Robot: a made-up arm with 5 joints. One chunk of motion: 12 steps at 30 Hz.
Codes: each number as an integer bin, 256 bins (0 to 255) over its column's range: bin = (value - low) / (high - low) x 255, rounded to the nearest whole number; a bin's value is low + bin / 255 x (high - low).
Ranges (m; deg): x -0.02..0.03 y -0.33..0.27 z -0.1..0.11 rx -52..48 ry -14..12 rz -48..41
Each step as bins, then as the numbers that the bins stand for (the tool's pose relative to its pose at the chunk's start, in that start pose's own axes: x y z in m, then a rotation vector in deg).
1 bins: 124 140 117 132 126 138
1 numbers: 0.0043 -0.0006 -0.0036 -0.24 -1.15 0.16
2 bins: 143 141 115 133 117 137
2 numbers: 0.0080 0.0018 -0.0053 0.16 -2.07 -0.18
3 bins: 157 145 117 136 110 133
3 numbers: 0.0108 0.0112 -0.0036 1.33 -2.78 -1.58
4 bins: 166 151 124 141 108 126
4 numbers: 0.0125 0.0253 0.0021 3.29 -2.99 -4.02
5 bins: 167 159 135 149 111 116
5 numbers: 0.0127 0.0441 0.0112 6.43 -2.68 -7.51
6 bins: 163 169 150 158 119 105
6 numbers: 0.0120 0.0676 0.0235 9.96 -1.87 -11.35
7 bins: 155 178 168 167 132 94
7 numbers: 0.0104 0.0888 0.0384 13.49 -0.54 -15.19
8 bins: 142 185 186 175 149 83
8 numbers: 0.0078 0.1053 0.0532 16.63 1.19 -19.03
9 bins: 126 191 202 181 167 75
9 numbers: 0.0047 0.1194 0.0664 18.98 3.03 -21.82
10 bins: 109 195 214 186 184 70
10 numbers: 0.0014 0.1288 0.0762 20.94 4.76 -23.57
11 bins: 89 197 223 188 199 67
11 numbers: -0.0025 0.1335 0.0836 21.73 6.29 -24.62
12 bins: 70 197 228 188 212 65
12 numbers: -0.0063 0.1335 0.0878 21.73 7.62 -25.31
